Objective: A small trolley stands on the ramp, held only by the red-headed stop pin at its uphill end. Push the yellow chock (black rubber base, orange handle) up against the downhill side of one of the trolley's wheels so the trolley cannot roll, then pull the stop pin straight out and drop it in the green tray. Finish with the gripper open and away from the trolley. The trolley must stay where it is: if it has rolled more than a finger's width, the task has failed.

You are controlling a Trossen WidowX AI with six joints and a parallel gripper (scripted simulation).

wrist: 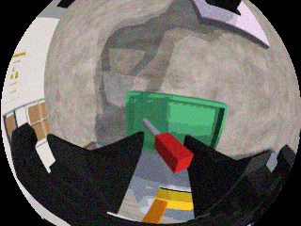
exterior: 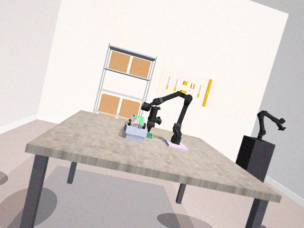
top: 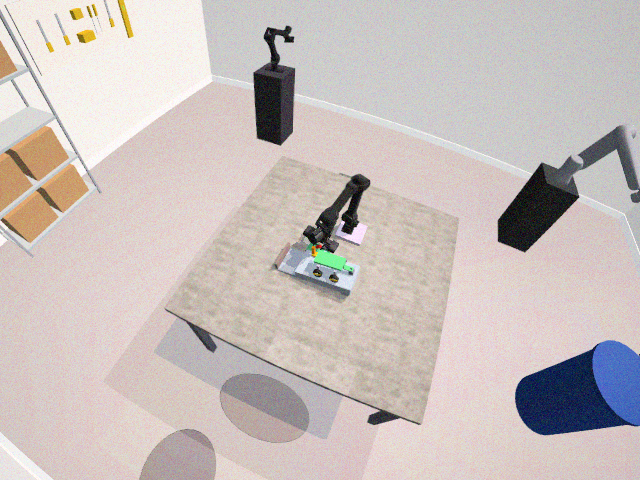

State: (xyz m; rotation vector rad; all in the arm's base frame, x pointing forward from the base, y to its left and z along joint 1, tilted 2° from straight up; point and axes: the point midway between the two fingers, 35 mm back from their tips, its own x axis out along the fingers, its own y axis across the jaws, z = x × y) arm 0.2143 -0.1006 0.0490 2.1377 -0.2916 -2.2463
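Right now my gripper tip is 1 cm to the right of the green tray and 5 cm above it. The rest, counted from my gripper tip: red-headed stop pin right at my gripper tip; then trolley 12 cm ahead, 11 cm to the left, 7 cm above; then yellow chock 7 cm ahead, 2 cm to the left, 4 cm above.
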